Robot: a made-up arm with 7 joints.
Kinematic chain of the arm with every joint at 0, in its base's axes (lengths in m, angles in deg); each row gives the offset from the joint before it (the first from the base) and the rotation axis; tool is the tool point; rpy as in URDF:
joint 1: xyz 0 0 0.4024 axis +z
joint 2: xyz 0 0 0 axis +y
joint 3: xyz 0 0 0.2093 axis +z
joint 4: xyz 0.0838 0 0 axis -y
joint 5: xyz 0.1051 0 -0.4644 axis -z
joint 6: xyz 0 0 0 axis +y
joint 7: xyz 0.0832 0 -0.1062 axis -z
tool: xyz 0 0 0 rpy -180 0 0
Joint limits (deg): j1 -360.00..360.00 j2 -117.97..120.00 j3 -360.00..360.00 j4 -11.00..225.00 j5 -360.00..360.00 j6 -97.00..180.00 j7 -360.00..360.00
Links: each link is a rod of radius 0.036 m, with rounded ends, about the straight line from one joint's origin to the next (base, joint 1, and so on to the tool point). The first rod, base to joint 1, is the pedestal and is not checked.
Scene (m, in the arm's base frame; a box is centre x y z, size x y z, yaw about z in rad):
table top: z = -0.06
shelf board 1: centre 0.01 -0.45 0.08 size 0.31 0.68 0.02 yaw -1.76
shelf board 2: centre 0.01 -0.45 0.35 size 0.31 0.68 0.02 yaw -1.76
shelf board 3: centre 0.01 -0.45 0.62 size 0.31 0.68 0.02 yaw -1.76
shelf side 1: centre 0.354 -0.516 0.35 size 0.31 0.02 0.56 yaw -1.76
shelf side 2: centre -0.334 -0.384 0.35 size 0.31 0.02 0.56 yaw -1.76
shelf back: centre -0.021 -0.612 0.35 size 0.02 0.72 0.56 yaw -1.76
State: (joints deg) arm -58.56 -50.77 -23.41 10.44 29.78 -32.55 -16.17
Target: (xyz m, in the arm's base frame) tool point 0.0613 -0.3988 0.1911
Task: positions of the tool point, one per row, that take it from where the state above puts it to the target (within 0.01 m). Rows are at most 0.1 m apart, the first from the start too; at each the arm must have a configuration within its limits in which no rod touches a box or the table.
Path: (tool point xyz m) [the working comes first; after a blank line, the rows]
Joints at the target: -53.98 -19.44 -25.36 3.81 28.46 -16.54 -16.17
Straight joint move there: touches shelf board 2.

1: 0.0601 -0.3919 0.5225
2: 0.0752 -0.3188 0.5260
3: 0.0814 -0.2434 0.5157
4: 0.0847 -0.1712 0.4992
5: 0.1082 -0.1988 0.4551
6: 0.1260 -0.2166 0.3988
7: 0.1336 -0.2219 0.3325
8: 0.1267 -0.2121 0.2609
9: 0.1020 -0.1863 0.1911
10: 0.1056 -0.2454 0.1802
11: 0.1002 -0.3020 0.1760
12: 0.0855 -0.3539 0.1795
13: 0.0613 -0.3988 0.1911

